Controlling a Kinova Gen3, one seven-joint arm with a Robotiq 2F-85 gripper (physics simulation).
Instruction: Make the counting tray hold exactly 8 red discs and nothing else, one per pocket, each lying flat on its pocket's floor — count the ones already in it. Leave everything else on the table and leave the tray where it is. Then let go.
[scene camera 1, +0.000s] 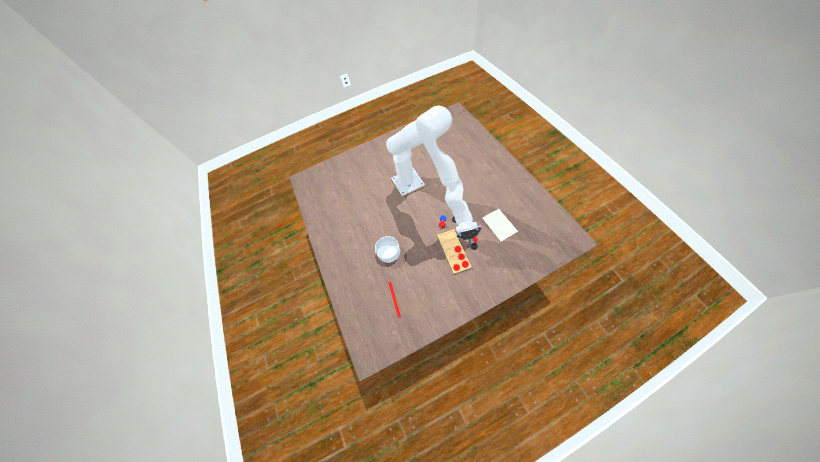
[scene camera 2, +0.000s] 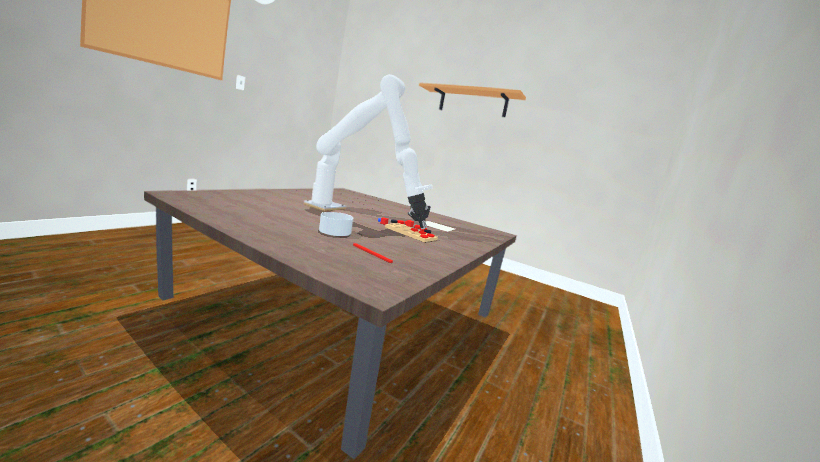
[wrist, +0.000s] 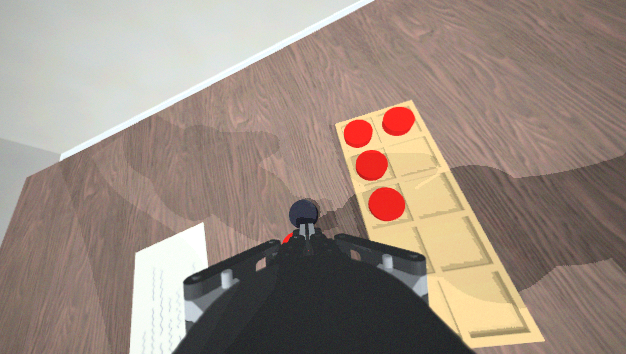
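The tan counting tray (scene camera 1: 447, 237) (scene camera 2: 397, 227) (wrist: 452, 245) has two columns of pockets. In the wrist view, red discs lie in the three far pockets of its left column, nearest one (wrist: 386, 204), and one red disc (wrist: 398, 121) in the far right pocket. The other pockets that show are bare. My gripper (scene camera 1: 471, 242) (scene camera 2: 423, 227) (wrist: 307, 233) is shut with nothing seen between its fingertips, low beside the tray. A dark disc (scene camera 1: 473, 246) (wrist: 303, 212) lies just beyond the tips. A red disc (scene camera 1: 475, 239) (wrist: 287, 238) is mostly hidden behind the fingers in the wrist view.
A blue disc (scene camera 1: 442, 218) and a red disc (scene camera 1: 441, 224) lie near the tray's robot-side end. Another dark piece (scene camera 1: 453, 219) is partly behind the arm. A white sheet (scene camera 1: 499, 224) (wrist: 165, 290), a pale bowl (scene camera 1: 387, 249) (scene camera 2: 335, 224) and a red stick (scene camera 1: 394, 299) (scene camera 2: 372, 253) are on the table.
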